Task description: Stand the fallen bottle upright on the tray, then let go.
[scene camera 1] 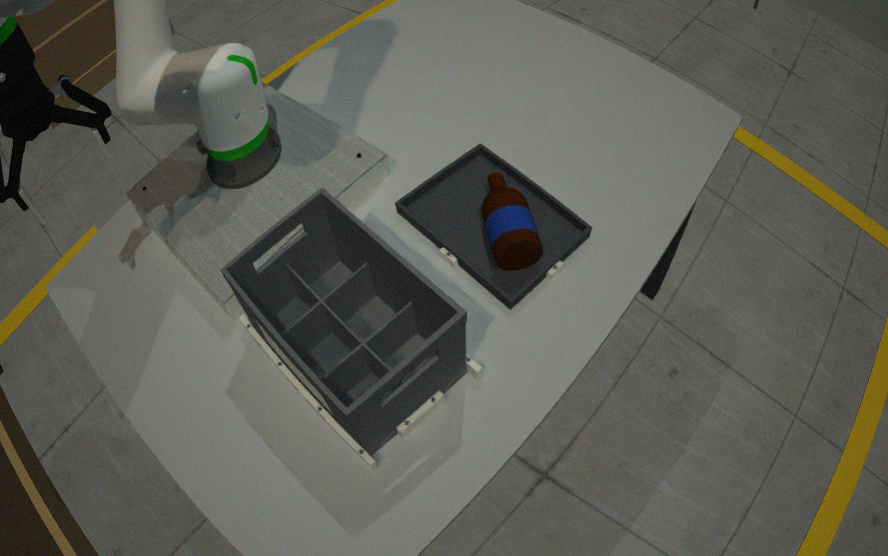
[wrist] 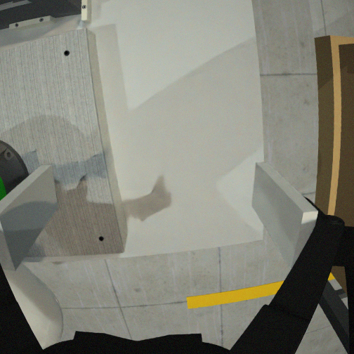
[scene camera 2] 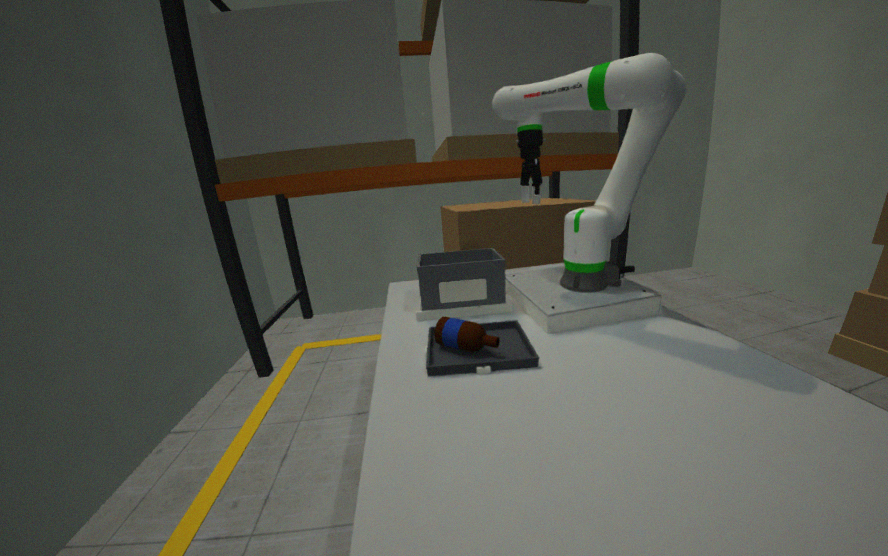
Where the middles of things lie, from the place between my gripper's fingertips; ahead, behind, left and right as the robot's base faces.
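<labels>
The pale rail point(scene camera 1: 268, 351) has my hand 31 cm above it, 32 cm short of it and 12 cm to the right of it. Then there is the brown bottle point(scene camera 1: 513, 237), which is a long way below my hand, far to the left of it and far ahead of it.
</labels>
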